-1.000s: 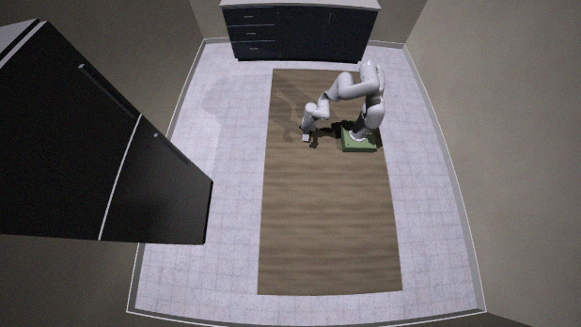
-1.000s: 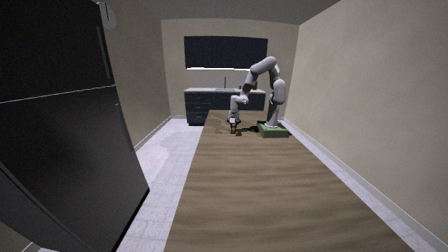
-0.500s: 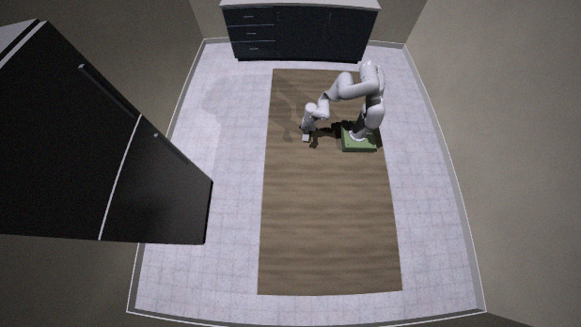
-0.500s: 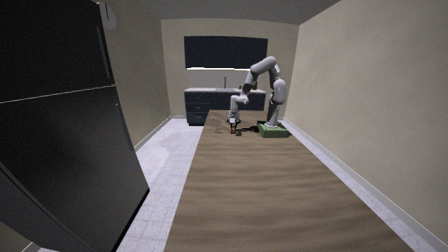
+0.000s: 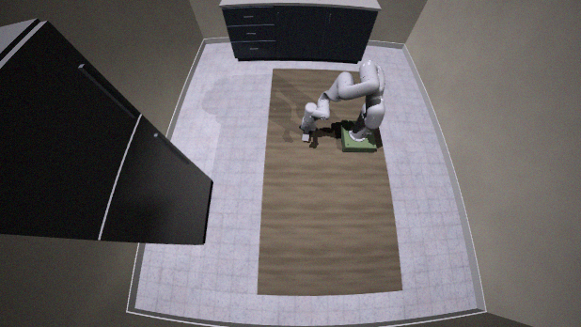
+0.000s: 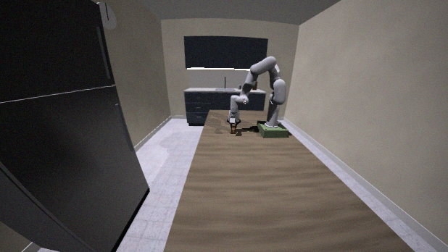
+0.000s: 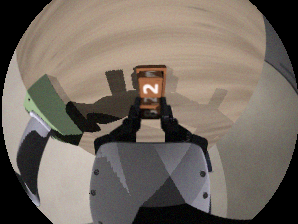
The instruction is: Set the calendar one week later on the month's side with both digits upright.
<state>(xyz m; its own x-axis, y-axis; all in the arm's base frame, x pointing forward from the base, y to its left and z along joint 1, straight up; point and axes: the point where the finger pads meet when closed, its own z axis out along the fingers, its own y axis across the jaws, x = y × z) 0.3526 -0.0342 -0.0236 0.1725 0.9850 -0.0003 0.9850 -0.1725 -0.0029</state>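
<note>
My gripper is now 4 cm above the calendar tray and 2 cm to the right of it. Round my hand: calendar cube: 3 cm to the left, 3 cm below, 1 cm ahead.
</note>
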